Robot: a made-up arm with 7 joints.
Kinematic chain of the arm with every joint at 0, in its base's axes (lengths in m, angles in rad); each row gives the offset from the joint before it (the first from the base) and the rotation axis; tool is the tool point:
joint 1: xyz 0 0 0 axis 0 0.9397 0.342
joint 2: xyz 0 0 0 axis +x
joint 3: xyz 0 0 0 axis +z
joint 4: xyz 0.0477 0 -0.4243 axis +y
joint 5: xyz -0.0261 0 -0.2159 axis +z
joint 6: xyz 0 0 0 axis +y
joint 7: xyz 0 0 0 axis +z
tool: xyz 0 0 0
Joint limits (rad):
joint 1: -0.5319..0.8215
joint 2: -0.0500..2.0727
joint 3: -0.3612..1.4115
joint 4: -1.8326..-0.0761
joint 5: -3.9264..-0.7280
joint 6: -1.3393..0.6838
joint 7: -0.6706..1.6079
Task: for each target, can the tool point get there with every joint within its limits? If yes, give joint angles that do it. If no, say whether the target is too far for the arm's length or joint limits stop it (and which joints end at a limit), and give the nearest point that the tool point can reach.
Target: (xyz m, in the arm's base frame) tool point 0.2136 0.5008 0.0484
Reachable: yes | joints 0.5212 1.7717 0.2723 -1.4214 -2.0712 -0.3485 -0.0972
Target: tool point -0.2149 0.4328 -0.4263
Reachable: yes | joints 0.4989 0.7945 -0.2192 -0.2488 -3.0713 -0.5952 0.1967
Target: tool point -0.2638 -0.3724 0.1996
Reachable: no: joint limits stop it (at a limit: joint 1, joint 2, joint 3, joint 4) | nearest point -0.1246 0.2279 0.3958 | short by 0.647 m
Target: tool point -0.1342 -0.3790 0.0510
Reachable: no: joint limits stop it (at a limit: joint 1, joint 2, joint 3, joint 4) | nearest point -0.0715 -0.0865 -0.4599 | short by 0.592 m
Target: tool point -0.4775 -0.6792 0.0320
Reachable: no: too far | nearest point -0.4047 -0.1005 -0.4890 | short by 0.782 m
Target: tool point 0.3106 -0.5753 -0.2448
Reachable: no: too far | nearest point 0.3907 -0.1740 -0.2496 | short by 0.409 m
